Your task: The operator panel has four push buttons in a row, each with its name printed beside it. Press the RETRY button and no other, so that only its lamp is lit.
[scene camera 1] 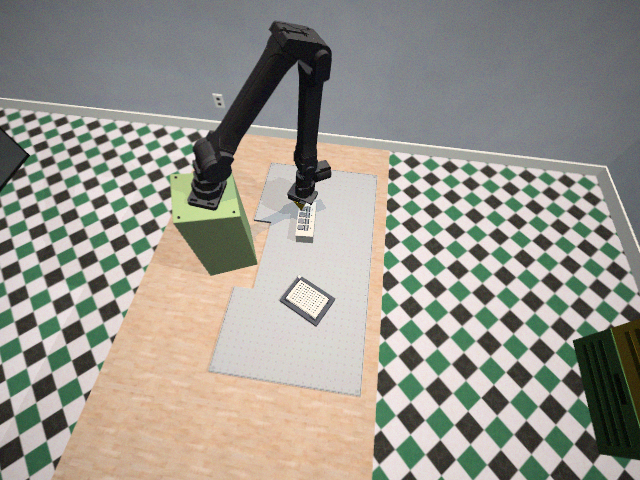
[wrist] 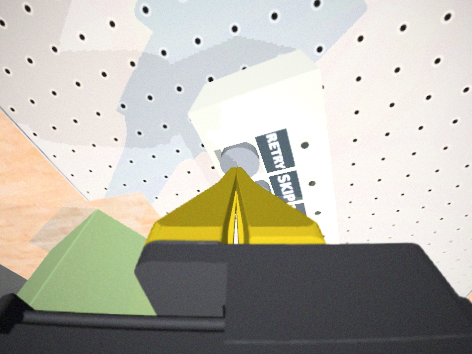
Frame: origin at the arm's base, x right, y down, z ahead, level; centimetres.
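Seen in the pictures: gripper, fingertip midpoint: (scene camera 1: 301,208) (wrist: 236,176); arm's base, origin of the base link: (scene camera 1: 208,193).
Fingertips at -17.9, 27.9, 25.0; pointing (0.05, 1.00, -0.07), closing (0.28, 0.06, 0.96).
Note:
Pixels of each thing's middle, then the offset from my fingertips to it, as dx, dy, dz. "pt": a spot on its surface instead. Level surfaces: height alone.
- white operator panel, body centre: (wrist: 281,181) (scene camera 1: 306,221) +3.8, +3.2, +2.4
- grey round RETRY button, body centre: (wrist: 239,161) -0.5, +0.7, +0.3
- SKIP label, surface spot: (wrist: 287,187) pt +2.2, +0.6, +2.8
- SKIP button, body centre: (wrist: 254,194) +2.5, +0.7, +0.5
- grey pegboard mat, its level: dy +5.9
- wooden table, its level: dy +7.2
- dark-framed tray with a white grid, body centre: (scene camera 1: 307,298) +35.8, +4.0, +7.9
The white operator panel (scene camera 1: 305,233) (wrist: 280,107) lies on the pegboard mat. In the wrist view its RETRY label (wrist: 276,151) is at the panel's end, beside the grey round RETRY button (wrist: 240,159). The SKIP label (wrist: 287,187) is next to it, and part of the SKIP button (wrist: 262,186) shows behind the fingers. My gripper (wrist: 236,176) (scene camera 1: 300,206) is shut and empty, its yellow tips overlapping the lower edge of the RETRY button in the wrist view; whether they touch it I cannot tell. The small lamp spots (wrist: 305,145) beside the labels look dark. The other buttons are hidden in the wrist view.
The grey pegboard mat (scene camera 1: 289,356) lies on the wooden table (scene camera 1: 206,423). A dark-framed tray with a white grid (scene camera 1: 307,299) lies on the mat, towards the front from the panel. The green pedestal (scene camera 1: 222,242) (wrist: 100,265) under the arm's base stands left of the panel.

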